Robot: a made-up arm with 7 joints.
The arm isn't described. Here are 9 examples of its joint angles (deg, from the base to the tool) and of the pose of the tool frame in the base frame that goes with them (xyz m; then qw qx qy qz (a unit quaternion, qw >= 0)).
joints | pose
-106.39 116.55 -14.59 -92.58 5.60 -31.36 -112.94 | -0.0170 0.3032 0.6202 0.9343 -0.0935 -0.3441 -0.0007
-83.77 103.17 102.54 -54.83 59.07 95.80 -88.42 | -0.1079 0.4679 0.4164 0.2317 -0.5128 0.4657 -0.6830
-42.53 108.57 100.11 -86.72 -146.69 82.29 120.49 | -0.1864 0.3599 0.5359 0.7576 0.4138 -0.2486 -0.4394
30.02 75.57 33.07 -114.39 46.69 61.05 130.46 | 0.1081 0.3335 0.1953 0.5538 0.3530 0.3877 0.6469
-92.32 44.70 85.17 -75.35 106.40 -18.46 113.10 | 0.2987 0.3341 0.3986 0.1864 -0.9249 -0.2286 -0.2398
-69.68 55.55 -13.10 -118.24 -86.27 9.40 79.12 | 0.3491 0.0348 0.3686 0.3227 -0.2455 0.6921 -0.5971
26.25 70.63 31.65 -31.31 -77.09 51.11 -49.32 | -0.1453 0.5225 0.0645 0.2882 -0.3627 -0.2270 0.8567
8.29 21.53 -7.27 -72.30 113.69 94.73 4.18 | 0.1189 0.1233 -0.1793 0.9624 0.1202 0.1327 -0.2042
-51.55 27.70 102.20 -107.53 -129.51 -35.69 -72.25 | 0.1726 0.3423 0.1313 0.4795 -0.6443 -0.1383 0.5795
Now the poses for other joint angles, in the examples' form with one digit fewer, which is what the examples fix.
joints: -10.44 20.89 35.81 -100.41 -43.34 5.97 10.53
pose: 0.265 0.183 -0.018 0.147 -0.845 0.280 -0.431
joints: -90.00 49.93 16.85 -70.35 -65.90 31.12 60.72
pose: 0.400 0.144 0.531 0.098 -0.444 0.214 -0.865
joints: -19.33 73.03 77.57 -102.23 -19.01 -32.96 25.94
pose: 0.094 0.375 0.381 0.581 -0.349 0.474 -0.561
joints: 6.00 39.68 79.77 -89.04 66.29 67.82 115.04
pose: -0.006 0.418 0.099 0.599 -0.277 0.389 0.643
